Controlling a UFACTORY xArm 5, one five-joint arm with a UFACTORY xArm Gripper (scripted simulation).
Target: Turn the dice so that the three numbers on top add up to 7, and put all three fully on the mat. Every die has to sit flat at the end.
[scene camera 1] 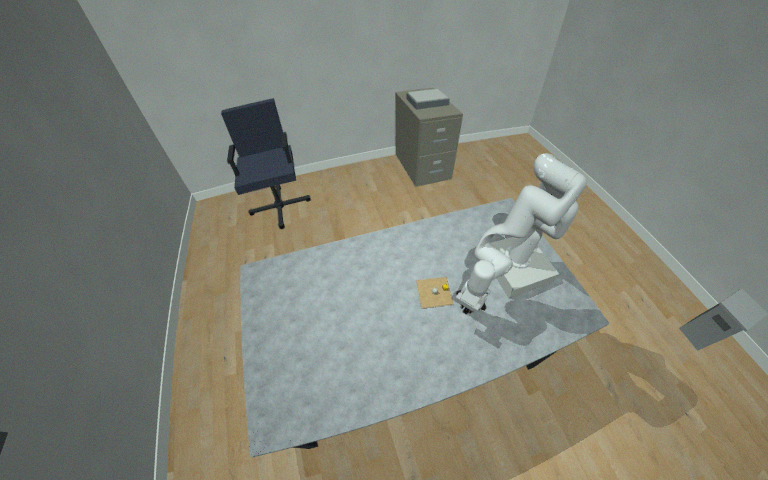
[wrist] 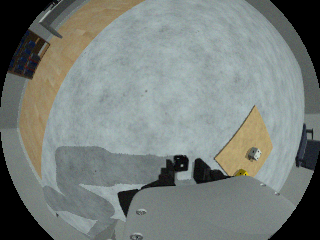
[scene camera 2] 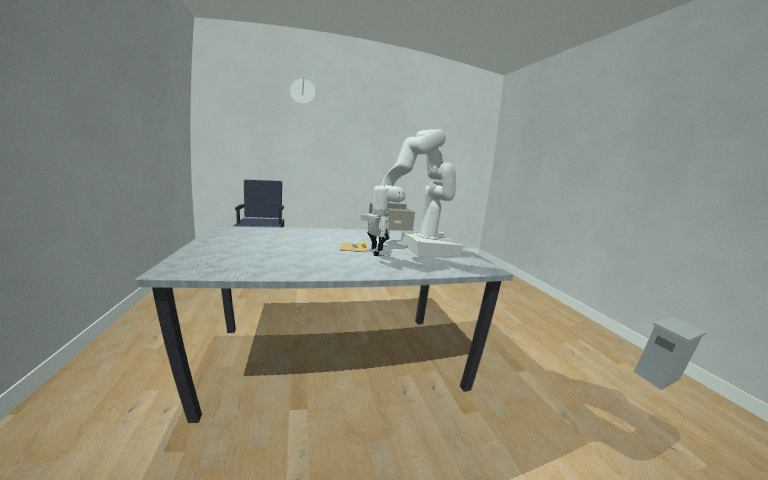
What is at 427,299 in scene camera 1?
A tan mat.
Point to a tan mat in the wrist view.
At 234,156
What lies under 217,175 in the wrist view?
My gripper.
